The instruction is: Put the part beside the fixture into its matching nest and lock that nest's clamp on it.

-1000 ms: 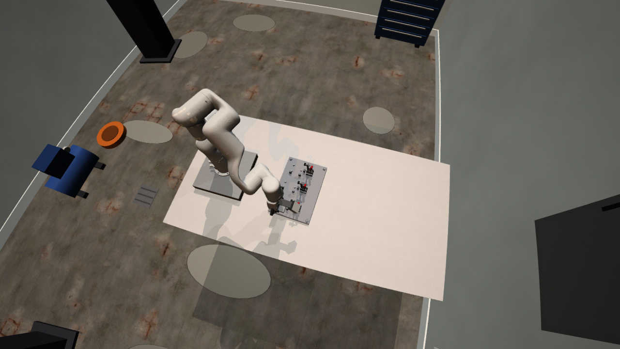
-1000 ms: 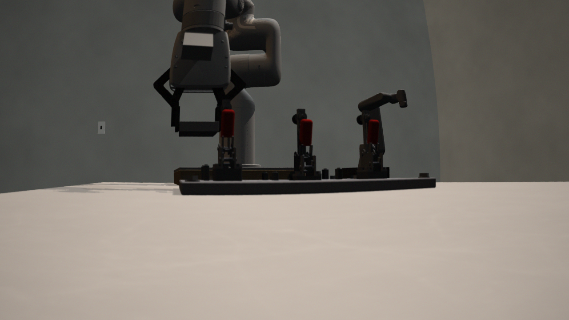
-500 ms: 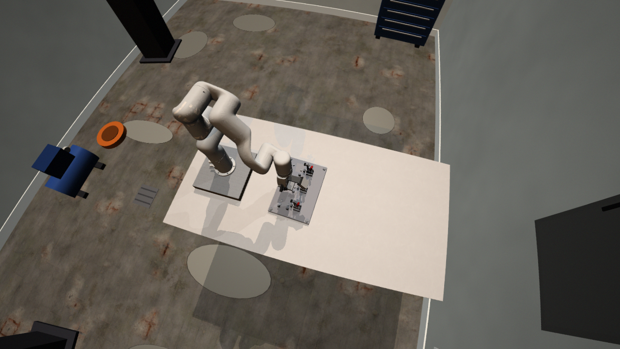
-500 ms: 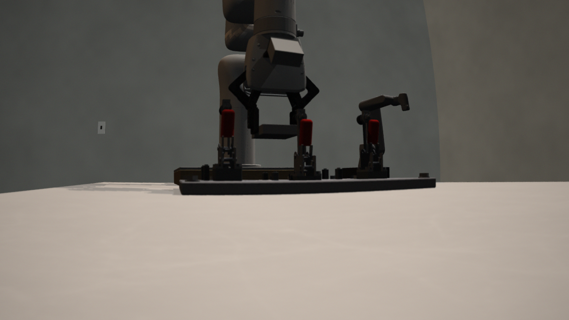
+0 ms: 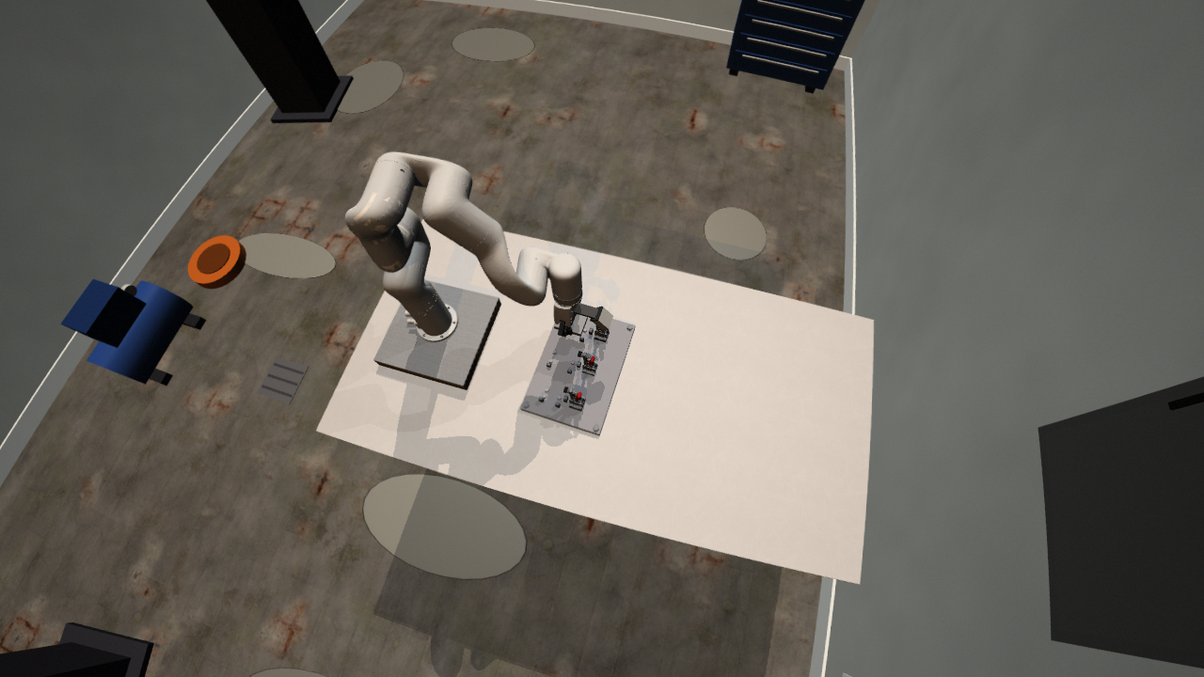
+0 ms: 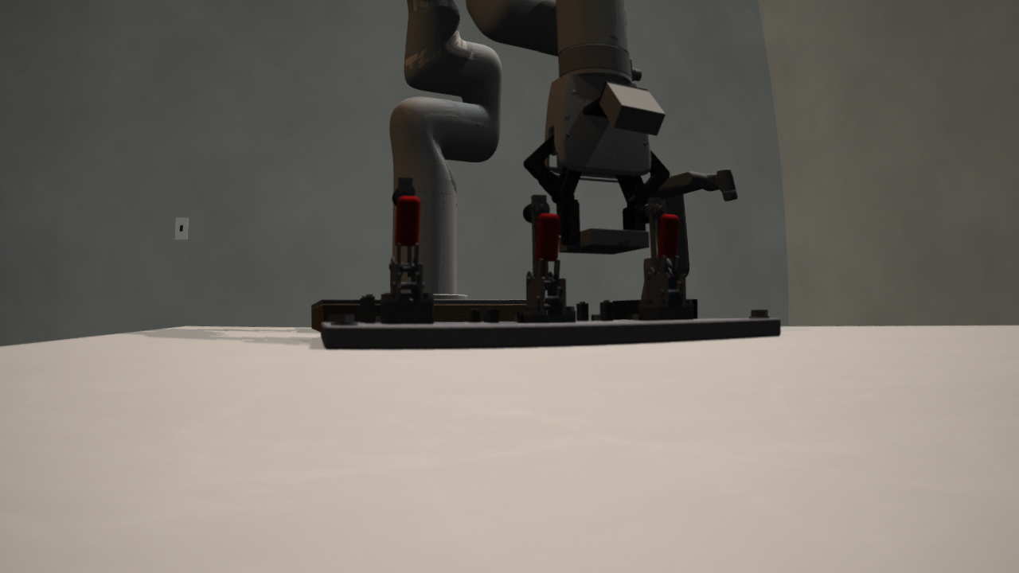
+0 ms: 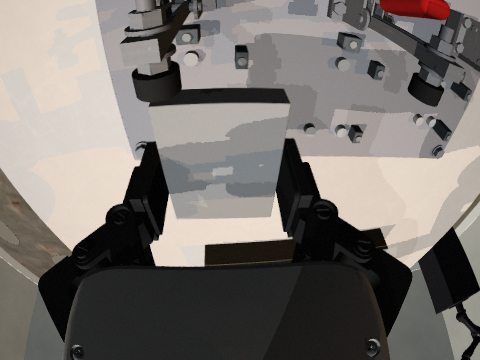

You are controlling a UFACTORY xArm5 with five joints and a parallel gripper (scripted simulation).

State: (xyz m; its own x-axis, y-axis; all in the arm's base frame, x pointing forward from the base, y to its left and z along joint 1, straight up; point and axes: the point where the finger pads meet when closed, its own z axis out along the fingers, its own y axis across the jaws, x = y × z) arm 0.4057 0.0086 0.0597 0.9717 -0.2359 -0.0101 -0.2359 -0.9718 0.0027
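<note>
The grey fixture plate is 10 cm to the right of my hand, 10 cm below it and 3 cm ahead of it. The rest, counted from my hand: part: 1 cm below.
</note>
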